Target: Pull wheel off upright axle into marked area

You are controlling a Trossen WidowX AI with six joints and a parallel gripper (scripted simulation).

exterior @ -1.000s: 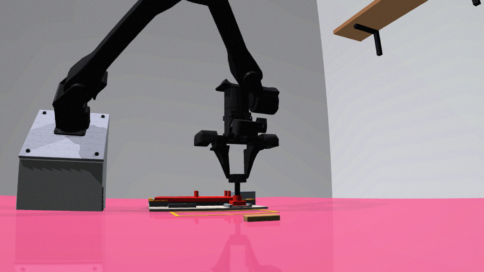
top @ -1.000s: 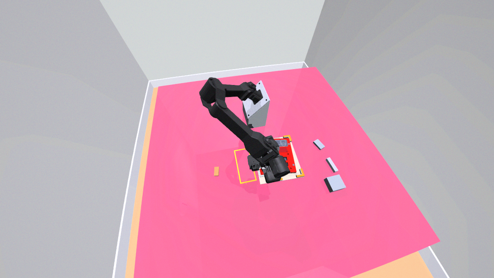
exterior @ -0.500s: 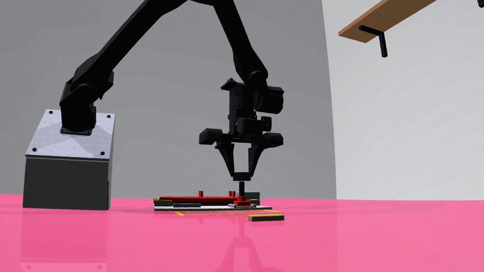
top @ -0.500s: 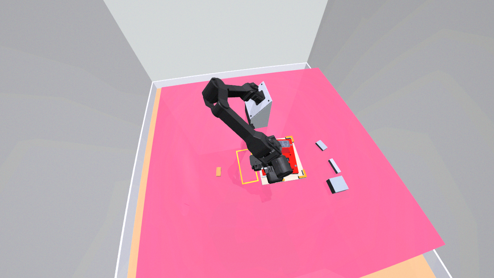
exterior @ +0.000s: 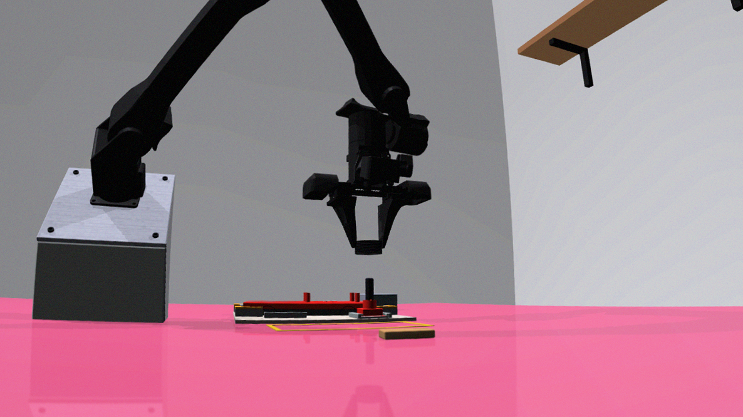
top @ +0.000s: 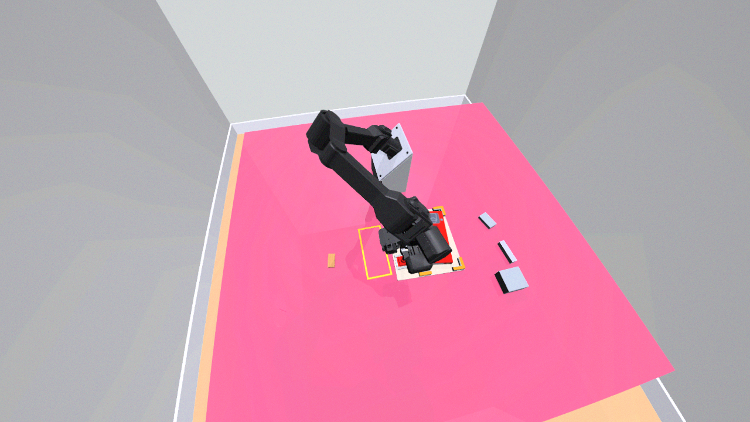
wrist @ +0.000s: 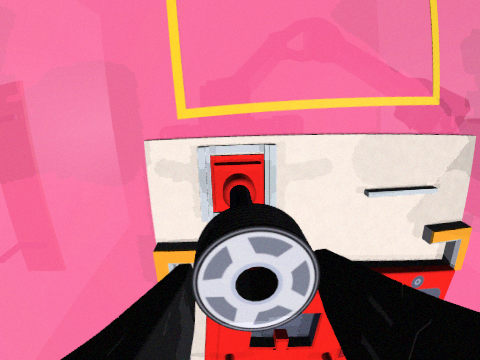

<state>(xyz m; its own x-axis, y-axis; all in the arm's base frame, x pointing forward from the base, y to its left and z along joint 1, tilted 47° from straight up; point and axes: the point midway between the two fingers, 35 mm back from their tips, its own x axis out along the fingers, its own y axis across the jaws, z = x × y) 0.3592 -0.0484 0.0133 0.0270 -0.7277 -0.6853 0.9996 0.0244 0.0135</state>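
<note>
My gripper tip is 5 cm past the small wooden block, 24 cm to the left of it and 10 cm above it. Also, from my gripper tip: dark wheel right at my gripper tip.
</note>
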